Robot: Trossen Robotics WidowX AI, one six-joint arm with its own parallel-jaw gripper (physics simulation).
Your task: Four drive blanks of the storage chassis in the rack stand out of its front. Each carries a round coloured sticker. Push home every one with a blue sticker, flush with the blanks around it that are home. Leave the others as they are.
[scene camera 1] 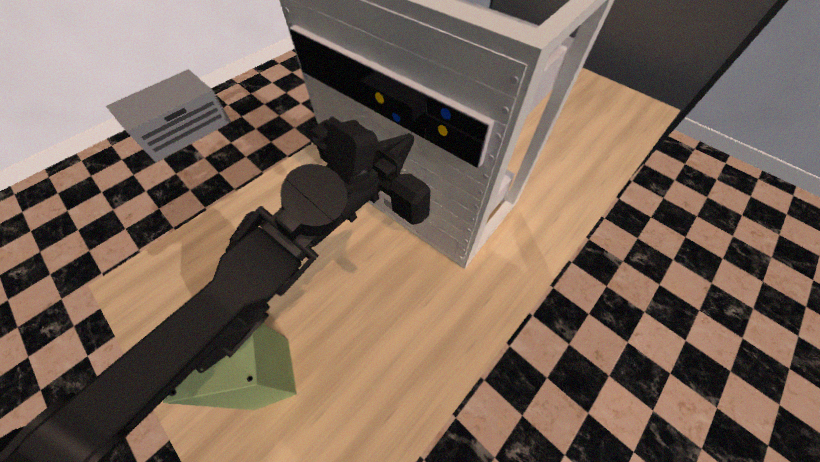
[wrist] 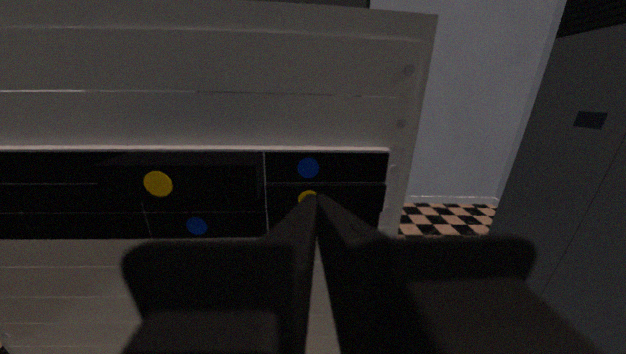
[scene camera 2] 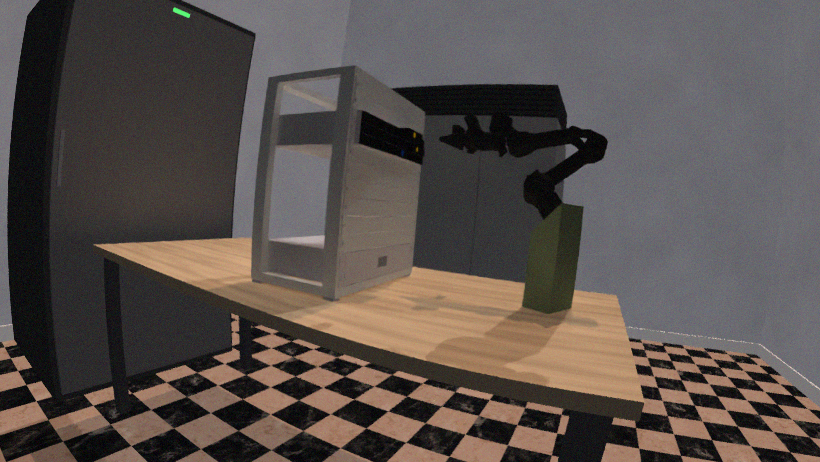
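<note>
The rack (scene camera 1: 504, 189) (scene camera 2: 338, 189) (wrist: 422, 65) holds a black storage chassis. An upper yellow-stickered blank (scene camera 1: 379, 97) (scene camera 2: 414, 134) (wrist: 158, 183) stands out. A blue-stickered blank (scene camera 1: 395, 117) (scene camera 2: 402, 153) (wrist: 196, 226) is in the lower row below it. At the right, a blue-stickered blank (scene camera 1: 445, 113) (wrist: 308, 168) sits above a yellow-stickered one (scene camera 1: 442, 130) (scene camera 2: 416, 149) (wrist: 307, 195). I cannot tell how far these three stand out. My gripper (scene camera 1: 410, 137) (scene camera 2: 441, 138) (wrist: 315, 202) is shut and empty, a short gap before the chassis; in the wrist view its tips partly cover the right yellow sticker.
The rack stands on a wooden table (scene camera 1: 372, 321) (scene camera 2: 487, 350). The arm rises from a green pedestal (scene camera 1: 272, 367) (scene camera 2: 550, 264). A dark cabinet (scene camera 2: 143, 189) stands behind the rack. Plain grey rack panels lie above and below the chassis.
</note>
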